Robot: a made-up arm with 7 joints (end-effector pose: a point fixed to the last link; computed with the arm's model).
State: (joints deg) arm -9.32 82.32 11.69 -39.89 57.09 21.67 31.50
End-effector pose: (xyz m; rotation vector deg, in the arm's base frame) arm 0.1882 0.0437 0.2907 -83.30 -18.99 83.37
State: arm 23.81 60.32 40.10 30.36 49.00 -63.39 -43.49
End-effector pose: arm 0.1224 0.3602 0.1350 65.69 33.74 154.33
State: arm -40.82 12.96 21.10 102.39 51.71 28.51 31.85
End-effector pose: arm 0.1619 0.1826 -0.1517 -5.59 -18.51 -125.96
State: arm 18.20 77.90 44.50 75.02 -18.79 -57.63 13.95
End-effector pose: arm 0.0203 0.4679 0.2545 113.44 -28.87 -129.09
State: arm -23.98 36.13 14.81 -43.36 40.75 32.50 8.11
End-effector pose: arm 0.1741 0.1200 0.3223 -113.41 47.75 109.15
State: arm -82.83 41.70 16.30 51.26 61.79 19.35 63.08
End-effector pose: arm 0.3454 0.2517 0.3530 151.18 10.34 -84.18
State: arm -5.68 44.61 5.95 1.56 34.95 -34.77 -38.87
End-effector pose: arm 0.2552 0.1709 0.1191 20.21 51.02 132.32
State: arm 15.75 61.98 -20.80 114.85 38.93 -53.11 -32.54
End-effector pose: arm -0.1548 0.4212 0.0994 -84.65 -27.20 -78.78
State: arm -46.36 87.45 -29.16 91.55 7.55 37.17 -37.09
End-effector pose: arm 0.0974 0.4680 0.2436 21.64 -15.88 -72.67
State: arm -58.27 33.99 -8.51 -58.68 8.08 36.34 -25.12
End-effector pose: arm 0.1000 0.0181 0.3618 -38.07 71.90 77.39
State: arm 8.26 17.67 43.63 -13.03 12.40 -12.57 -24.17
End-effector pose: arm 0.1417 0.2919 0.1579 62.68 -93.33 -134.94
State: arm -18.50 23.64 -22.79 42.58 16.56 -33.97 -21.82
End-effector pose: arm 0.2482 0.0997 -0.0672 27.72 106.53 120.20
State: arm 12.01 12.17 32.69 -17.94 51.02 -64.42 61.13
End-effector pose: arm 0.1508 0.1969 0.1574 -103.49 51.18 68.00
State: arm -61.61 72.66 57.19 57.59 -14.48 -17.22 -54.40
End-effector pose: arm 0.1396 0.4372 0.3229 -86.60 101.62 75.10
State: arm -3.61 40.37 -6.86 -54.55 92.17 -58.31 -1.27
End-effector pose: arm 0.1192 -0.0131 0.2074 -13.61 -10.43 67.97
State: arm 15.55 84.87 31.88 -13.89 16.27 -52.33 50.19
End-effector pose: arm 0.2178 0.1358 0.2723 -56.66 45.80 70.86
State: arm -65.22 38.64 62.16 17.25 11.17 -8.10 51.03
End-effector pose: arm 0.1655 0.3699 0.3078 159.00 -46.06 5.68
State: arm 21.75 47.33 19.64 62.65 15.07 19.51 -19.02
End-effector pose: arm -0.0712 0.4135 0.0119 -10.32 -20.13 -83.41
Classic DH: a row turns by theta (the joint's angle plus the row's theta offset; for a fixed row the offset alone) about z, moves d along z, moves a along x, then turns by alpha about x. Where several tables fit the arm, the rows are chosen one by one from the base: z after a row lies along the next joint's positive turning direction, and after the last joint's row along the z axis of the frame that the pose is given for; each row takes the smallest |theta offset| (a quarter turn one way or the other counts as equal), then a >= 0, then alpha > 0; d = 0 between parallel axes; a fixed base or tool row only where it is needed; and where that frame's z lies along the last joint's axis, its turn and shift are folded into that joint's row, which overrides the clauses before.
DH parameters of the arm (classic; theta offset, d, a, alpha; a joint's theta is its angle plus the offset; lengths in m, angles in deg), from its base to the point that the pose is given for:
base (fixed): -4.07 0.2212 0.0063 -74.51
joint 1: -75.12 0.0693 -0.021 -90
joint 2: 74 -0.012 0.004 90
joint 3: 90 -0.1542 0.0152 -90
joint 4: -90 0.015 0.0074 -90
joint 5: 0 0.2095 0.0048 90
joint 6: 90 0.026 0.0414 90
joint 7: 29.41 -0.008 0.0136 -120.22
tool (fixed): 169.55 -0.0102 0 0

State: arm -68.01 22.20 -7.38 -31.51 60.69 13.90 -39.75
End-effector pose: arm 0.1603 0.0113 0.3933 -65.19 37.50 102.98
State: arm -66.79 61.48 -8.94 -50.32 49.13 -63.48 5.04
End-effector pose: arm 0.0641 -0.0294 0.3020 -25.94 -26.93 22.65
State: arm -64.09 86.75 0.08 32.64 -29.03 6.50 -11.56
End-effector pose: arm 0.2460 0.3066 0.4221 -94.76 90.46 110.90
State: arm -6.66 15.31 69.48 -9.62 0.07 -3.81 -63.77
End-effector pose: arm 0.0697 0.3419 0.1824 54.95 -118.82 -119.51
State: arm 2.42 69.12 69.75 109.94 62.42 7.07 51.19
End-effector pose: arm -0.1049 0.4477 0.0740 35.72 34.45 -97.23
